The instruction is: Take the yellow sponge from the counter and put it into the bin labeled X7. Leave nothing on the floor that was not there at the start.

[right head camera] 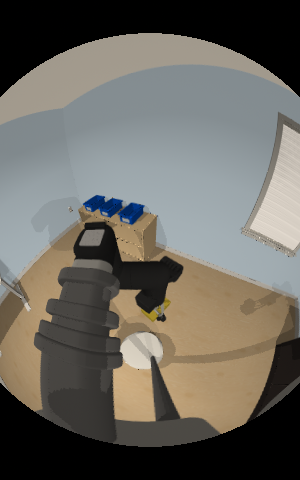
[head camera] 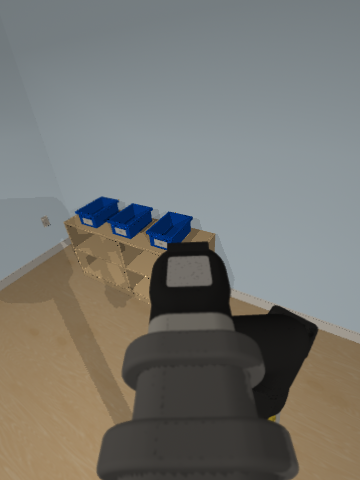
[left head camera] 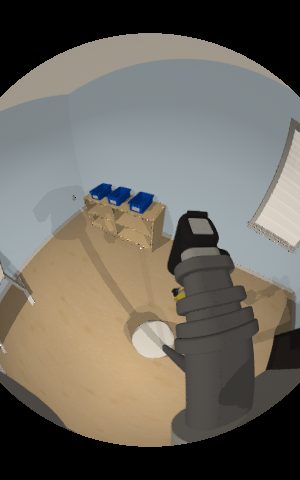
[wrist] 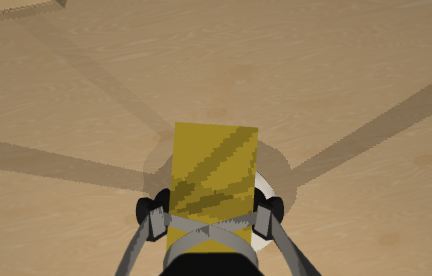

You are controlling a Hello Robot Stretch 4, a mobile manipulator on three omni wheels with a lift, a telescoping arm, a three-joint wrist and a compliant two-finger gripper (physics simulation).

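Frame: origin at the robot's base, x ahead, y right, z down, level; millimetres.
Where they show: gripper, fingertip midpoint: [right head camera: 151, 311] [wrist: 209, 204]; robot's base, origin of the base link: [right head camera: 142, 349] [left head camera: 152, 338].
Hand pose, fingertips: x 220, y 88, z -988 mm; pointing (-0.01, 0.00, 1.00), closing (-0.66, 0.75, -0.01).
Each offset is from my fingertips to the top centre of the thing. "*": to the spot under its first point.
The yellow sponge {dx +14, dy +15, dz -49 mm} [wrist: 214, 170] [right head camera: 150, 313] [left head camera: 179, 297] is held between the two fingertips of my gripper [wrist: 209, 204] [right head camera: 159, 311], which is shut on it, above the floor. In the head camera view a sliver of the sponge [head camera: 272, 418] shows beside the arm. Three blue bins stand in a row on a wooden shelf unit: a left bin {dx +1567, dy -810, dz +286 mm} [head camera: 97, 212] [left head camera: 100, 191] [right head camera: 94, 203], a middle bin {dx +1398, dy -505, dz +286 mm} [head camera: 131, 221] [left head camera: 119, 196] [right head camera: 111, 207] and a right bin {dx +1230, dy -200, dz +286 mm} [head camera: 170, 231] [left head camera: 141, 202] [right head camera: 132, 213]. Each has a white front label, too small to read. The gripper is well short of them.
The shelf unit {* dx +1112, dy +33, dz +676 mm} [left head camera: 158, 227] [right head camera: 150, 242] stands against the wall. A round white disc [left head camera: 150, 345] [right head camera: 141, 356] is low near my base. A window {* dx +656, dy +1221, dz -233 mm} [left head camera: 280, 200] [right head camera: 276, 195] is on the right wall. A dark surface [left head camera: 287, 350] [right head camera: 275, 372] lies at the right, and pale legs [left head camera: 20, 287] stand at the left.
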